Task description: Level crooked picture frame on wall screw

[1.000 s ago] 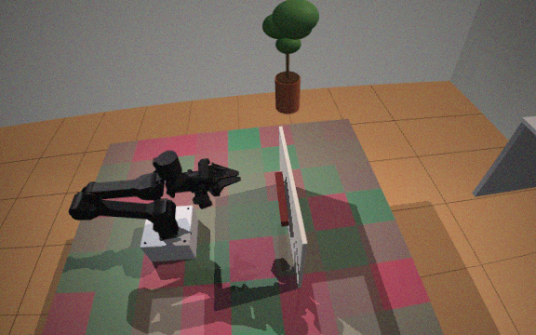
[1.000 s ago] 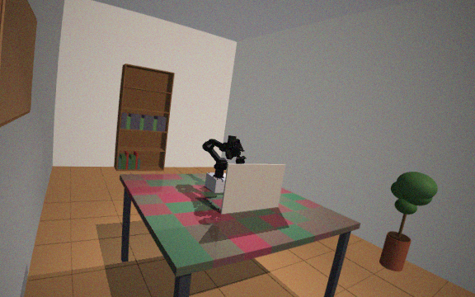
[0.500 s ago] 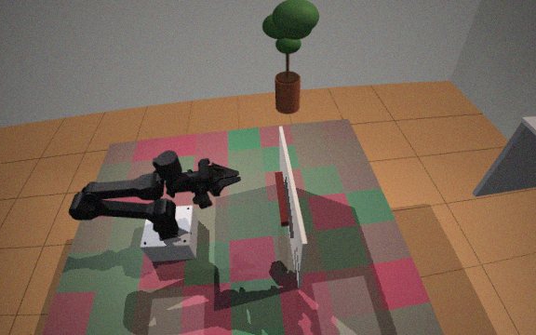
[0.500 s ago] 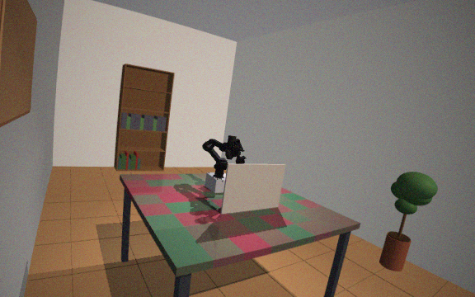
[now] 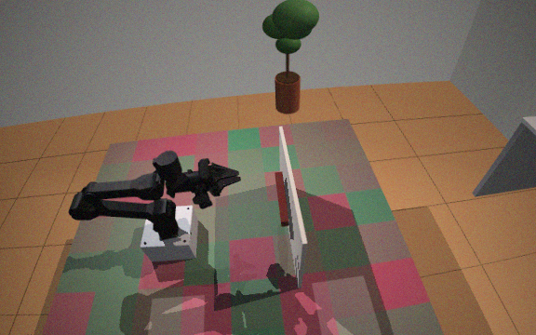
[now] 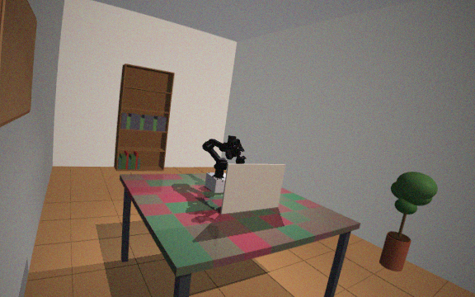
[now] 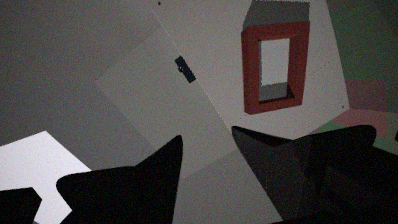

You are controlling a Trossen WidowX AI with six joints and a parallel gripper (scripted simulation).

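Now: the picture frame 170 mm below my gripper tip and 130 mm ahead of it. From my gripper tip the other things lie so: wall panel 180 mm below, 140 mm ahead, 20 mm to the right.
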